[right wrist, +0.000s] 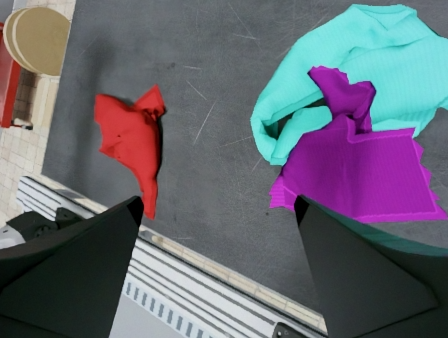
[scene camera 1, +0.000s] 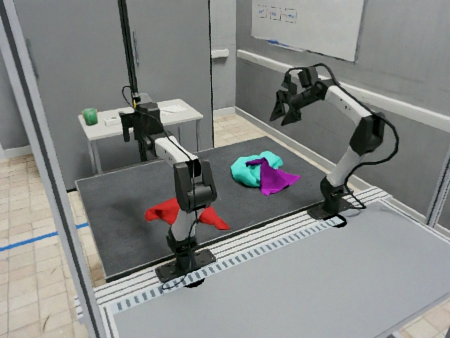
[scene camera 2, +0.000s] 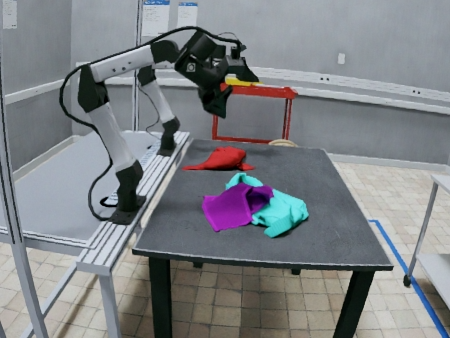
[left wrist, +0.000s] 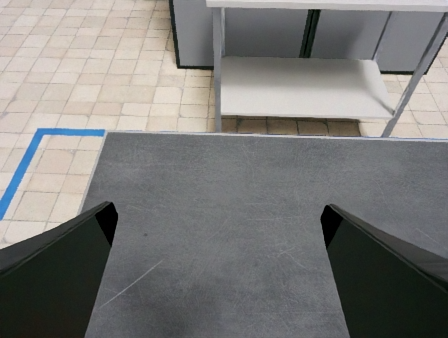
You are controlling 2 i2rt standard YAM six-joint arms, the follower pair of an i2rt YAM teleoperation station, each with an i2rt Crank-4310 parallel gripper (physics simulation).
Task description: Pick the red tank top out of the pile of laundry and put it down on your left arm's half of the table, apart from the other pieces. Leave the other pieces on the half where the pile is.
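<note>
The red tank top (scene camera 1: 162, 212) (scene camera 2: 225, 159) (right wrist: 132, 135) lies crumpled on the dark table (scene camera 1: 120, 250) (scene camera 2: 340, 245) (left wrist: 225, 175), partly hidden behind the left arm in scene camera 1. It is apart from the turquoise piece (scene camera 1: 245, 172) (scene camera 2: 287, 210) (right wrist: 400, 80) and the purple piece (scene camera 1: 275, 181) (scene camera 2: 227, 207) (right wrist: 365, 175), which overlap on the right arm's half. My left gripper (scene camera 1: 133, 134) (left wrist: 219, 208) is open and empty, high above the table. My right gripper (scene camera 1: 279, 121) (scene camera 2: 240, 98) (right wrist: 219, 199) is open and empty, high above the table, with all pieces below it.
A white side table (scene camera 1: 182, 117) with a green item (scene camera 1: 90, 116) stands beyond the table's far edge. A red frame cart (scene camera 2: 260, 91) stands behind the table in scene camera 2. The metal mounting rail (scene camera 1: 270, 239) runs along the table edge at the arm bases.
</note>
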